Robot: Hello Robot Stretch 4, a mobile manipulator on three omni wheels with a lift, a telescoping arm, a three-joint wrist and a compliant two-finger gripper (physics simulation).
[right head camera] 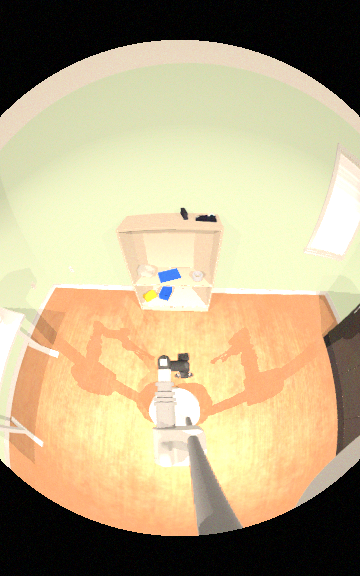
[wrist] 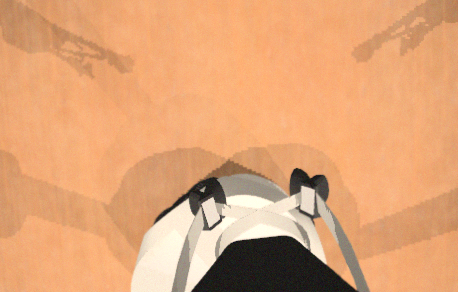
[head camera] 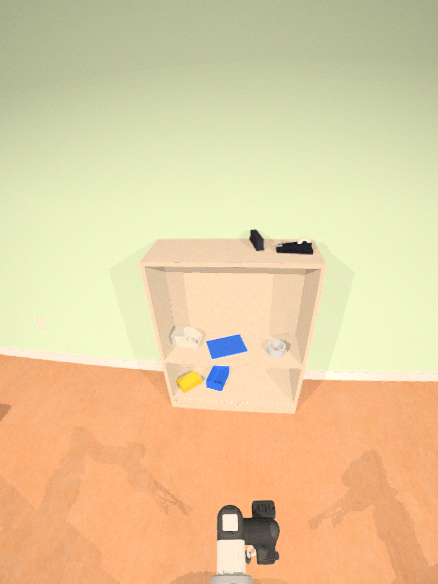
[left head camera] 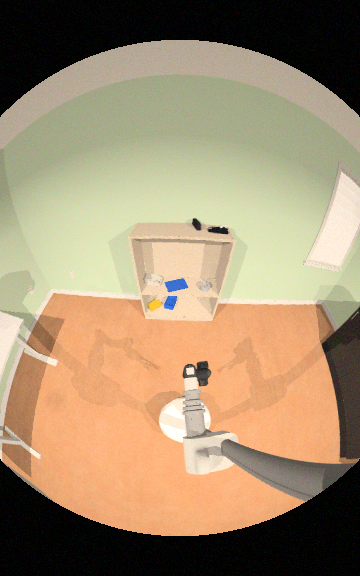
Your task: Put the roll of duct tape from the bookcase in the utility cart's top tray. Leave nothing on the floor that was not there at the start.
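Frame: origin at the robot's base, x right, y ahead, z up, level; centimetres.
Seen in the pictures: gripper, fingertip midpoint: (wrist: 257,189) (left head camera: 197,384); robot's base, origin of the base link: (right head camera: 175,409) (left head camera: 183,418).
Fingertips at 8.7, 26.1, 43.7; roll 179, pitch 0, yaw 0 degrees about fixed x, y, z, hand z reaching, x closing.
Offsets run from my fingertips to a thing's top centre, as dx, dy, dz. "spot": to the spot under its first point. Level surfaces: height alone.
The roll of duct tape, a grey-white ring {+19.5, +91.7, +3.7} (head camera: 276,354) (left head camera: 204,286) (right head camera: 198,276), lies flat at the right end of the bookcase's middle shelf. The bookcase (head camera: 233,265) (left head camera: 182,238) (right head camera: 170,230) stands against the green wall. My gripper (wrist: 257,189) is open in the wrist view, with its fingertips wide apart and nothing between them. It points down over the robot's white base, well in front of and away from the bookcase. In the head camera view the wrist hides most of the gripper. The utility cart does not show in these views.
The shelf with the tape also holds a white container {spot: -33.4, +104.9, -0.2} (head camera: 185,337) and a flat blue item {-8.5, +97.1, -0.3} (head camera: 227,346). A yellow block {-34.0, +98.5, -31.8} (head camera: 189,381) and a blue box {-14.7, +101.0, -28.8} (head camera: 218,378) are below; black items {+7.2, +102.4, +65.1} (head camera: 257,240) {+23.5, +94.0, +66.6} (head camera: 295,248) are on top. A dark cabinet (left head camera: 350,390) stands right, a white table {dz +25.6} (left head camera: 9,340) left.
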